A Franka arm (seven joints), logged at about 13 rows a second.
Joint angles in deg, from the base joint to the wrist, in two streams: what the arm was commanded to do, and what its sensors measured. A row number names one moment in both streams.
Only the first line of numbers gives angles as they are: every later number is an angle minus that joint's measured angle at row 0.
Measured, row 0: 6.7, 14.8, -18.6, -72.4, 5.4, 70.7, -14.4
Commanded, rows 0 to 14: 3.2, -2.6, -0.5, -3.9, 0.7, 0.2, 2.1; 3.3, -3.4, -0.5, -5.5, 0.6, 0.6, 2.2; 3.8, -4.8, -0.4, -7.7, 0.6, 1.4, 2.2; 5.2, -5.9, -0.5, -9.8, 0.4, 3.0, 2.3; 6.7, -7.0, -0.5, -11.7, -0.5, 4.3, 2.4; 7.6, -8.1, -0.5, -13.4, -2.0, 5.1, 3.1; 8.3, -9.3, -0.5, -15.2, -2.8, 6.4, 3.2; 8.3, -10.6, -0.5, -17.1, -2.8, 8.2, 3.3; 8.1, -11.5, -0.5, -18.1, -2.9, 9.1, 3.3; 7.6, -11.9, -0.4, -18.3, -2.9, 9.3, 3.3; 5.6, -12.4, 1.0, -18.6, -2.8, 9.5, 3.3; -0.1, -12.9, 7.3, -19.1, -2.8, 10.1, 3.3; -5.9, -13.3, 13.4, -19.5, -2.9, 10.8, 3.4; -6.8, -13.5, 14.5, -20.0, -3.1, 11.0, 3.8; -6.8, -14.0, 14.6, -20.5, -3.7, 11.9, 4.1
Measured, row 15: -5.0, -11.5, 12.3, -17.6, -2.5, 9.8, 2.9
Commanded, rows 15 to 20: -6.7, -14.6, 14.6, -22.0, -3.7, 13.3, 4.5; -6.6, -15.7, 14.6, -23.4, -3.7, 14.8, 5.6; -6.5, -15.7, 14.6, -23.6, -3.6, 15.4, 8.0; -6.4, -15.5, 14.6, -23.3, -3.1, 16.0, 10.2; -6.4, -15.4, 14.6, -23.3, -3.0, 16.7, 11.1; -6.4, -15.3, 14.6, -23.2, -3.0, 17.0, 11.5
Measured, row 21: -5.9, -13.5, 14.0, -21.4, -3.0, 15.5, 9.4
